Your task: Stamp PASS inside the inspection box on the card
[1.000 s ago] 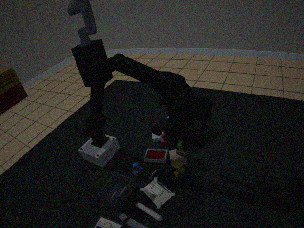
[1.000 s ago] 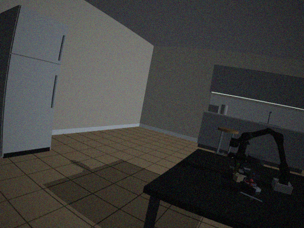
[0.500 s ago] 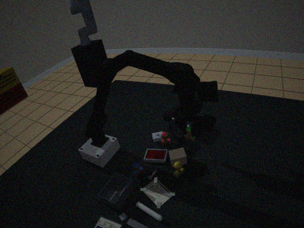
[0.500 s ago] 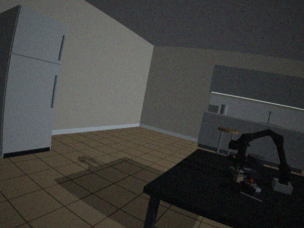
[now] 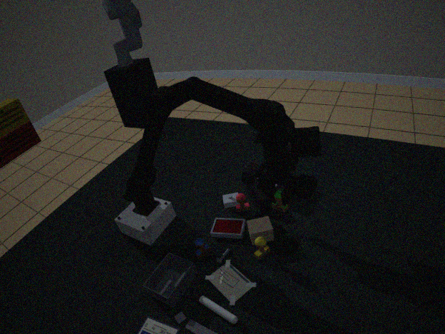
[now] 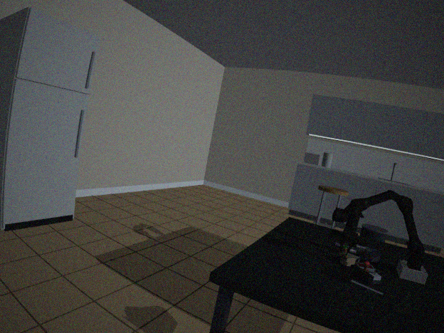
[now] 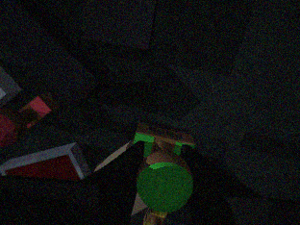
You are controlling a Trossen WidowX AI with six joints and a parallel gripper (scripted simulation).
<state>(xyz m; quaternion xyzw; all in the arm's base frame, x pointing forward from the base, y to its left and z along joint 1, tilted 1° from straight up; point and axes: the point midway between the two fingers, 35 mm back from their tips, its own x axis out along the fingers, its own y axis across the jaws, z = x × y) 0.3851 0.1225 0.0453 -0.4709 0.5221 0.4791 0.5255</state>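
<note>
The tan block is 6 cm to the right of my gripper tip, 5 cm below it and 4 cm behind it. Round my gripper tip: green-knobbed PASS stamp right at my gripper tip; then red-knobbed stamp 12 cm behind, 5 cm below, 1 cm to the left; then yellow stamp 12 cm to the right, 5 cm below, 1 cm behind.
</note>
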